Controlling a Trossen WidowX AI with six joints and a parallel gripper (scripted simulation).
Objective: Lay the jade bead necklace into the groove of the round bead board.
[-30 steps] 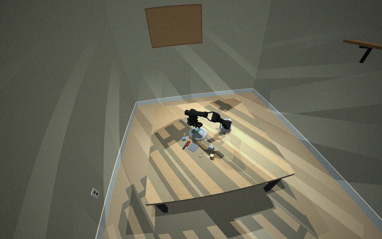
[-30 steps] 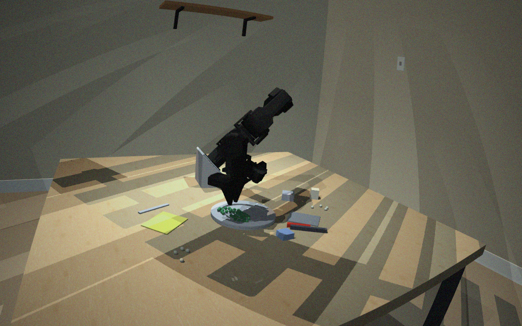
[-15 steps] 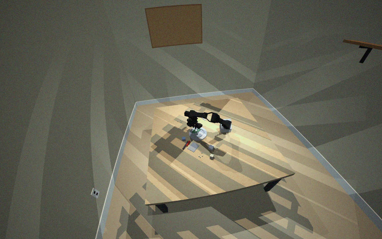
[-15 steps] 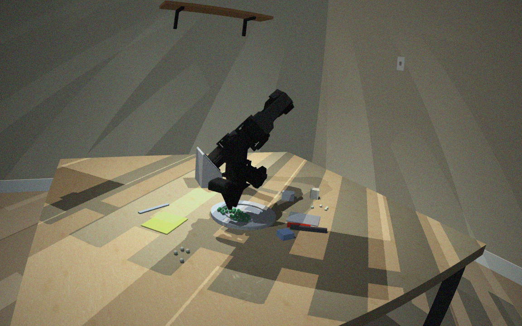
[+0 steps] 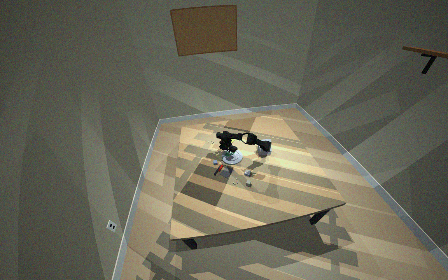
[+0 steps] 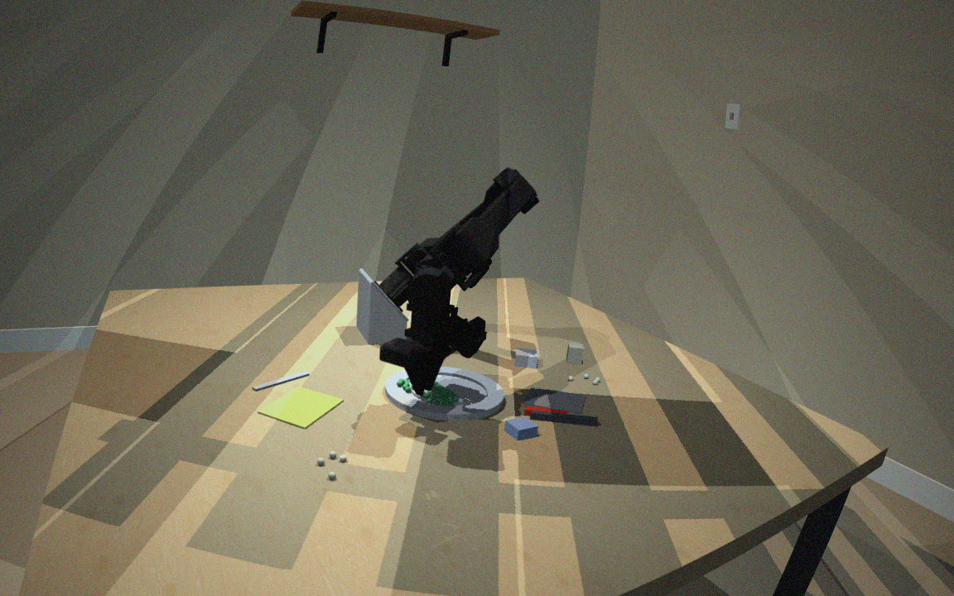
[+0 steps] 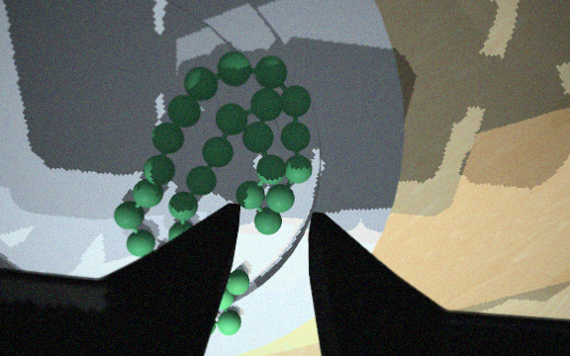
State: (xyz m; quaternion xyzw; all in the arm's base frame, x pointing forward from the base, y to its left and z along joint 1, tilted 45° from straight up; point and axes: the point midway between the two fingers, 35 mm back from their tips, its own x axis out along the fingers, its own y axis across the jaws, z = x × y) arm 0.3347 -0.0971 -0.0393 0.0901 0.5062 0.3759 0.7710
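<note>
Now: the round grey bead board 20 mm behind my gripper tip, 50 mm to the left of it and 10 mm below it. Also, from my gripper tip: yellow sheet (50 mm behind, 190 mm to the right, 20 mm below); then blue block (150 mm ahead, 80 mm to the left, 10 mm below); then red and black pen (130 mm ahead, 170 mm to the left, 20 mm below).
</note>
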